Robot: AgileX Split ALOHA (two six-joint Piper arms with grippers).
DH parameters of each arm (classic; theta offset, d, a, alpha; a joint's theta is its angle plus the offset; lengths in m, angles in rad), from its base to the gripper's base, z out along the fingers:
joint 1: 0 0.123 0 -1.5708
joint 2: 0.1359 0 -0.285 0
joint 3: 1.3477 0 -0.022 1.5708
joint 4: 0 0.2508 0 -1.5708
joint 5: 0 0 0.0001 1.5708
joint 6: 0 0.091 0 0
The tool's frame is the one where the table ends.
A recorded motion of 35 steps. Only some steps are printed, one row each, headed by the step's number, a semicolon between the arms.
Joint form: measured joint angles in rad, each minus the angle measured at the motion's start. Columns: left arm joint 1, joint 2, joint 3, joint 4, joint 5, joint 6; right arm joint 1, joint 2, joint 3, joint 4, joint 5, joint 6.
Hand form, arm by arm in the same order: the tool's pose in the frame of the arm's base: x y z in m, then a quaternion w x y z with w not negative. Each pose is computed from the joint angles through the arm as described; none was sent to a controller.
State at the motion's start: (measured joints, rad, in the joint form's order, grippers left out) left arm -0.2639 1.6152 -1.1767 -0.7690 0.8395 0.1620; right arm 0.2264 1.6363 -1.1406 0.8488 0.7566 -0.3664
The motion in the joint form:
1: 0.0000 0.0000 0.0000 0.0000 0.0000 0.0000; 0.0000 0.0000 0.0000 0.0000 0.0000 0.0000
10: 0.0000 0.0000 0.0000 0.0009 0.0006 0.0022; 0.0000 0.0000 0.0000 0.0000 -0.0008 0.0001
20: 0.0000 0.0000 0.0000 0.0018 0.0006 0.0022; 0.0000 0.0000 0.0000 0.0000 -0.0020 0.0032
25: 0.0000 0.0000 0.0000 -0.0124 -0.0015 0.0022; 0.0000 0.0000 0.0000 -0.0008 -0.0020 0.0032
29: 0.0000 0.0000 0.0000 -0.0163 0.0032 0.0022; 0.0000 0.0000 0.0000 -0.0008 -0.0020 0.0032
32: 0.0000 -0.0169 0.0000 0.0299 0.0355 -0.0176; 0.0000 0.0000 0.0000 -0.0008 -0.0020 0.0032
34: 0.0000 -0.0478 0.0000 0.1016 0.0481 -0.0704; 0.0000 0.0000 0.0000 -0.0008 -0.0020 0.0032
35: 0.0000 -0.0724 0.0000 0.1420 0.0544 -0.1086; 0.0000 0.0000 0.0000 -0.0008 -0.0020 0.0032
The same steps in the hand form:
1: 0.3105 -0.1327 0.2711 0.15847 0.00348 0.93059 -0.32997; 0.3209 0.1221 0.2586 0.20672 -0.03467 0.92271 0.32352
10: 0.3105 -0.1327 0.2710 0.15860 0.00486 0.93073 -0.32949; 0.3210 0.1221 0.2586 0.20706 -0.03447 0.92268 0.32341
20: 0.3105 -0.1327 0.2710 0.15865 0.00510 0.93085 -0.32913; 0.3211 0.1220 0.2586 0.20708 -0.03282 0.92269 0.32355
25: 0.3107 -0.1333 0.2717 0.15883 0.00086 0.92889 -0.33458; 0.3211 0.1220 0.2586 0.20709 -0.03306 0.92278 0.32325
29: 0.3103 -0.1336 0.2718 0.15646 0.00064 0.92861 -0.33647; 0.3211 0.1220 0.2586 0.20709 -0.03306 0.92278 0.32325
32: 0.3049 -0.1312 0.2747 0.14851 0.01173 0.93433 -0.32378; 0.3211 0.1220 0.2586 0.20709 -0.03306 0.92278 0.32325
34: 0.2992 -0.1261 0.2814 0.15281 0.01139 0.94067 -0.30276; 0.3211 0.1220 0.2586 0.20709 -0.03306 0.92278 0.32325
35: 0.2949 -0.1228 0.2875 0.15824 0.00727 0.94318 -0.29208; 0.3211 0.1220 0.2586 0.20709 -0.03306 0.92278 0.32325

